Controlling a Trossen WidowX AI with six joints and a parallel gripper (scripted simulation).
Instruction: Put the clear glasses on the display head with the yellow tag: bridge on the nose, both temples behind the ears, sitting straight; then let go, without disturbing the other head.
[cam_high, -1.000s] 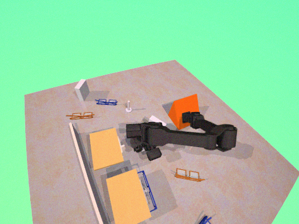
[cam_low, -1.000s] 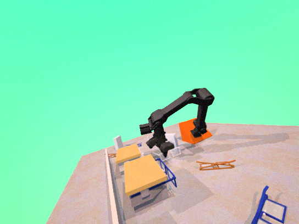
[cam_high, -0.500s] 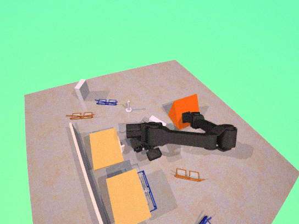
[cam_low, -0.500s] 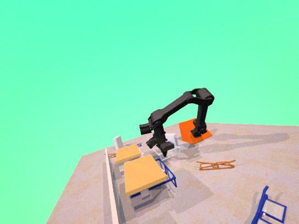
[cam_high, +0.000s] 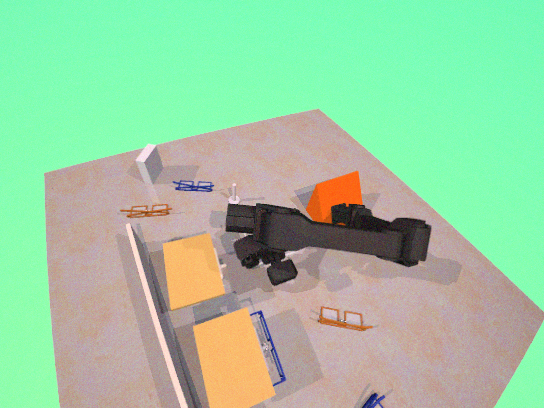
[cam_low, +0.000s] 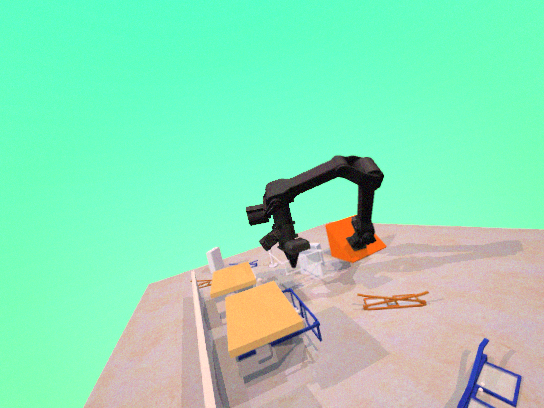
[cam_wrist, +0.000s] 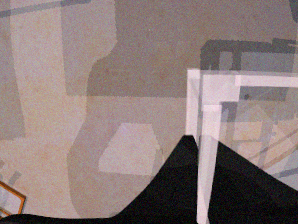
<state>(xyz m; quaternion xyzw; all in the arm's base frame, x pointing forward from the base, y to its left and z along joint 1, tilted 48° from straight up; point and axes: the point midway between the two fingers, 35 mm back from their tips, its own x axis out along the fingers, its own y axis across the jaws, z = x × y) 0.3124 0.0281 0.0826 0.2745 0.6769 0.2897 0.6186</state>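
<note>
My gripper tip is 280 mm to the left of the white peg and 60 mm above it. The rest, counted from my gripper tip: long white rail (280 mm ahead, 90 mm to the left, 20 mm below).
</note>
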